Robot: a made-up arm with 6 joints.
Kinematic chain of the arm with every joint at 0, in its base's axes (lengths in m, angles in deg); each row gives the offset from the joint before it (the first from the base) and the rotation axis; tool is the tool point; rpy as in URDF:
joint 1: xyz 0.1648 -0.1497 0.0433 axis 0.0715 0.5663 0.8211
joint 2: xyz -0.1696 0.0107 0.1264 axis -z
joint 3: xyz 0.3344 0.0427 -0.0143 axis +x
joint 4: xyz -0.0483 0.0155 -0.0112 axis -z
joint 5: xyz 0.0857 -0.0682 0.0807 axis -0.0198 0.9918 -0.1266
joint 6: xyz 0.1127 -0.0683 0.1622 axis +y
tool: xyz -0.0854 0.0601 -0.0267 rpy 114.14 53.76 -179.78
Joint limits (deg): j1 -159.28..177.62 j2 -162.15..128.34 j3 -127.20..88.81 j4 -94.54..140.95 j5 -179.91..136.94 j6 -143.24..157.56
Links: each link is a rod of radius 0.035 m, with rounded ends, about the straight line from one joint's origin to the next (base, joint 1, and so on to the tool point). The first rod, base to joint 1, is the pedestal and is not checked.
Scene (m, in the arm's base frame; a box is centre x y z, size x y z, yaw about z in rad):
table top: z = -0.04
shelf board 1: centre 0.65 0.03 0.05 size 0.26 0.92 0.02 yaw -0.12
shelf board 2: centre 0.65 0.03 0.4 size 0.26 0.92 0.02 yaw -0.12
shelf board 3: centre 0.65 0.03 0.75 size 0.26 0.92 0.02 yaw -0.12
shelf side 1: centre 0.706 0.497 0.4 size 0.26 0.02 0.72 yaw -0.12
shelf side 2: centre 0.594 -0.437 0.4 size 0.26 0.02 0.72 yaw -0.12
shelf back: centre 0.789 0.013 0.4 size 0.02 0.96 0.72 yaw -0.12
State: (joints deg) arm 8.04 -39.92 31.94 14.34 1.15 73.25
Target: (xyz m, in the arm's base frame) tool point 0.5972 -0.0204 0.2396
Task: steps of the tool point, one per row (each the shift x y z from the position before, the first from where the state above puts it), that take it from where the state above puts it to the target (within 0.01 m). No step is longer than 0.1 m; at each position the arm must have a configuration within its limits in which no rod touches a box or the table.
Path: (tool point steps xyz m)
1: 0.0802 -0.0129 -0.0436
2: 0.0662 -0.0108 -0.0585

